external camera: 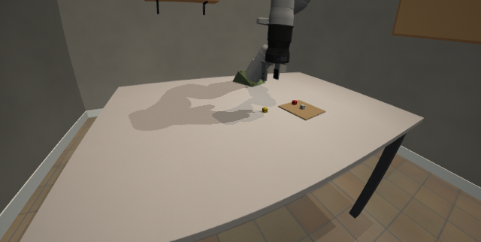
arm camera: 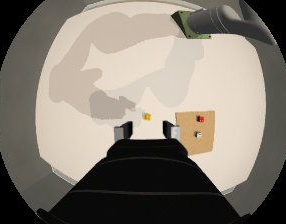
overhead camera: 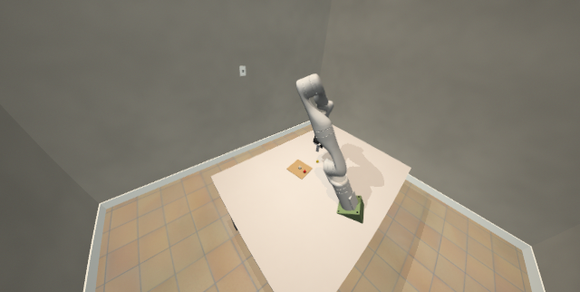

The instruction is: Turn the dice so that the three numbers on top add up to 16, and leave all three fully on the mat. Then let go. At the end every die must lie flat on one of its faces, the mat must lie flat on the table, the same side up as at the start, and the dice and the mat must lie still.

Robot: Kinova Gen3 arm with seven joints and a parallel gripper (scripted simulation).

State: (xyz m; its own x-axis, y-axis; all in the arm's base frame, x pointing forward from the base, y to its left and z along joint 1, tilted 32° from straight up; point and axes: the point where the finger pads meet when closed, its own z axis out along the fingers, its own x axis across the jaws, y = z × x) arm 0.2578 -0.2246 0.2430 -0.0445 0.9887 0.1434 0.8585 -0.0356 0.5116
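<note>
The yellow die is 1 cm behind my hand and 14 cm below it. Also, from my hand: white die (4 cm ahead, 15 cm to the left, 13 cm below); then tan mat (4 cm ahead, 15 cm to the left, 14 cm below); then red die (1 cm behind, 16 cm to the left, 13 cm below).
</note>
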